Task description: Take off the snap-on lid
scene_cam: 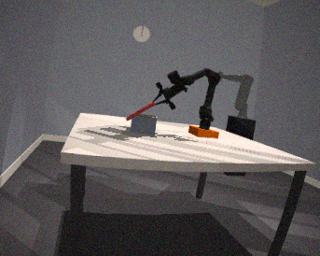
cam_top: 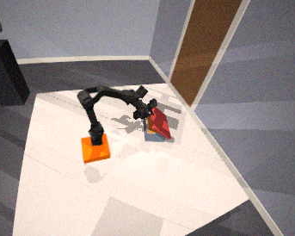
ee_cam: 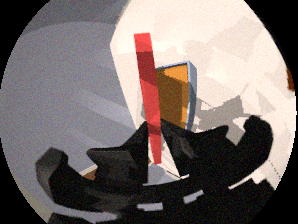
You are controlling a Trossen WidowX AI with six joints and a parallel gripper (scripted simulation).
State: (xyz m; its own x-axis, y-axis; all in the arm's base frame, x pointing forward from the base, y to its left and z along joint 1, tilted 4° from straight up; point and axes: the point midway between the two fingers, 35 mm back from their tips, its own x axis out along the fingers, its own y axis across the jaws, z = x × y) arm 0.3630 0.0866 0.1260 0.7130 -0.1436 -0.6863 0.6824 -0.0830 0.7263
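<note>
The red lid lies 7 cm ahead of my gripper tip, 1 cm to the right of it and 5 cm below it. Also, from my gripper tip: storage box: 4 cm ahead, 13 cm below.
</note>
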